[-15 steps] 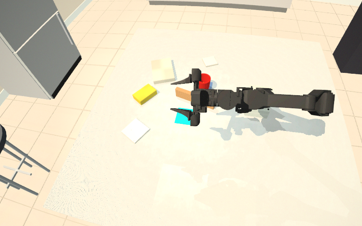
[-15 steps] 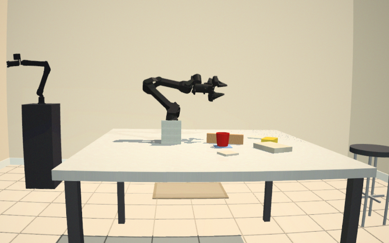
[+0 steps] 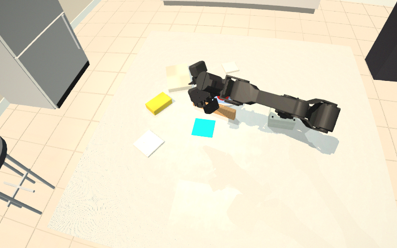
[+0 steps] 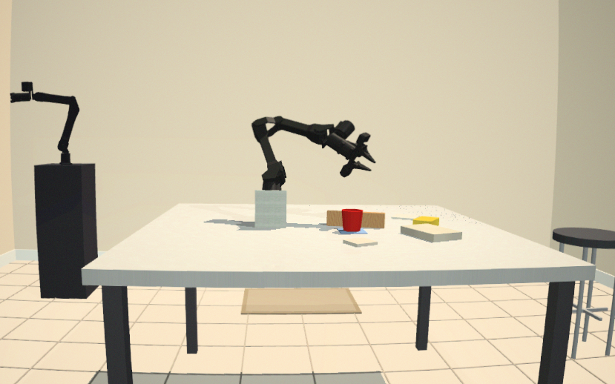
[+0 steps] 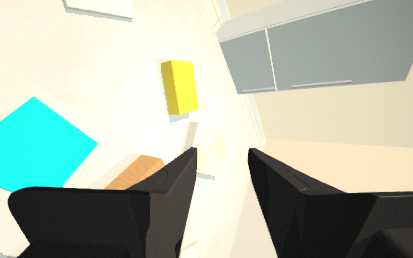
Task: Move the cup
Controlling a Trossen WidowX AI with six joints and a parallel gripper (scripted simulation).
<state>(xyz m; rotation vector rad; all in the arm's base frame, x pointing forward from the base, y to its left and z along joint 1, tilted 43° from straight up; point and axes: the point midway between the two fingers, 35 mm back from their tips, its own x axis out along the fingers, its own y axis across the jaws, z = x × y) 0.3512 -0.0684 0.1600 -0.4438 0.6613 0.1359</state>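
Now: gripper tip 11 cm past the red cup, 17 cm to the left of it and 18 cm above it. Round my gripper tip: yellow block 19 cm ahead, 8 cm to the right, 20 cm below; cyan pad 4 cm behind, 3 cm to the left, 23 cm below; wooden bar 8 cm behind, 7 cm to the right, 20 cm below.
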